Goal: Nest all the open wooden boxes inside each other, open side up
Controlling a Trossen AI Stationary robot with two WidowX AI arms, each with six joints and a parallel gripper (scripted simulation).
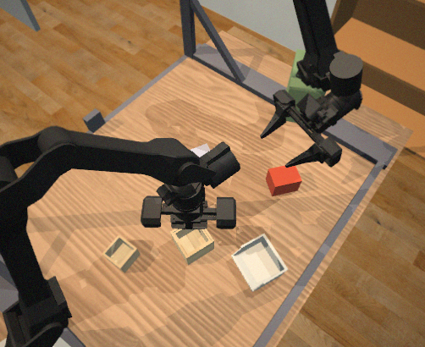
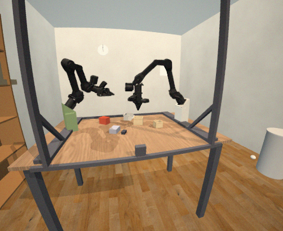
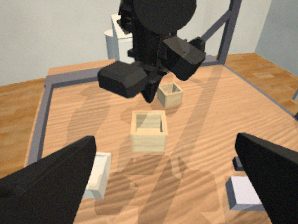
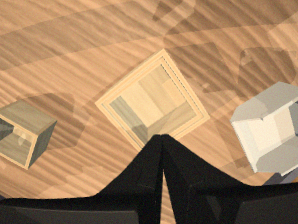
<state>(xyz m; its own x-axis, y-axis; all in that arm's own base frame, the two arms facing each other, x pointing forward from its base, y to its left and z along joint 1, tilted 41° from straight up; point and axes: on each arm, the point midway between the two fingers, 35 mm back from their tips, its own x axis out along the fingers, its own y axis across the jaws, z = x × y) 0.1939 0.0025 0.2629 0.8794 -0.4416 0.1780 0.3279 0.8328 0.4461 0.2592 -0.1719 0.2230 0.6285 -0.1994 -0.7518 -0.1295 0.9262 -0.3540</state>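
Right now my right hand is 110 mm past the small tan wooden box, 140 mm to the left of it and 140 mm above it. Round my right hand: white box (150 mm ahead, 60 mm to the left, 120 mm below); then small dark block (180 mm behind, 140 mm to the left, 140 mm below); then medium tan wooden box (130 mm below).
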